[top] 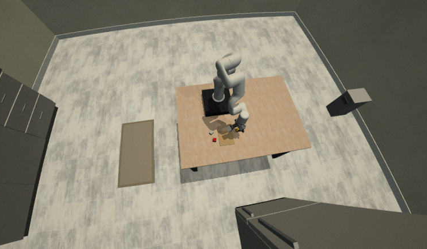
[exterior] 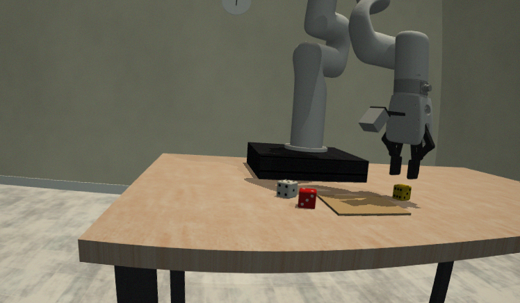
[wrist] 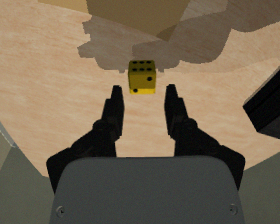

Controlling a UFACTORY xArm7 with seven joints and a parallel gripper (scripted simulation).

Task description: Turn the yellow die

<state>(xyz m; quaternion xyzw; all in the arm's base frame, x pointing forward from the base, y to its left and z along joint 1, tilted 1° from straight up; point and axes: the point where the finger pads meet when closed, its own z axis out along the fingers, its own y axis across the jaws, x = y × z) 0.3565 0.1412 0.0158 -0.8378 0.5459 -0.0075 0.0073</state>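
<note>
My gripper is now 5 cm above the yellow die. From my hand the other things lie so: white die (25 cm to the right, 5 cm below); red die (8 cm ahead, 22 cm to the right, 5 cm below); tan mat (6 cm ahead, 11 cm to the right, 7 cm below).
</note>
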